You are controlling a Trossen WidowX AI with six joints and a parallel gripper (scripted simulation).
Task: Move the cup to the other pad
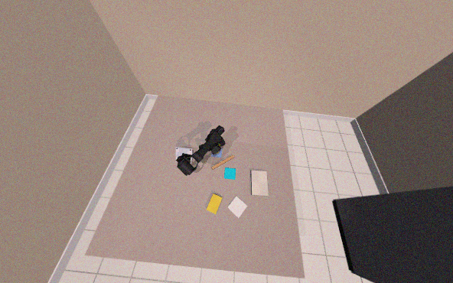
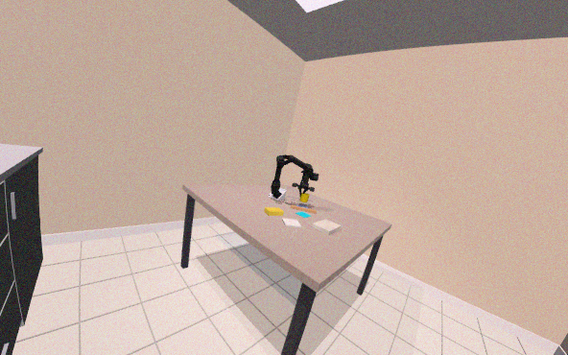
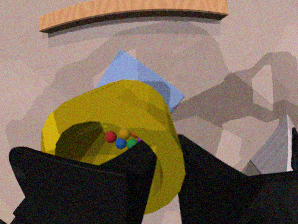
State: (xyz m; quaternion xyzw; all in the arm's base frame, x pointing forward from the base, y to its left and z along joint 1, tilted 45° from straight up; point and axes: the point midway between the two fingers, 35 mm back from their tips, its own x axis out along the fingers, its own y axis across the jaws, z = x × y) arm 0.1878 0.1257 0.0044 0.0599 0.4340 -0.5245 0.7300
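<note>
My gripper tip is 170 mm short of the cyan pad, 140 mm to the left of it and 90 mm above it. Also, from my gripper tip: yellow block 90 mm ahead, 370 mm to the right, 60 mm below; curved wooden strip 100 mm ahead, 60 mm to the right, 80 mm below; yellow cup 20 mm ahead, 20 mm to the left.
</note>
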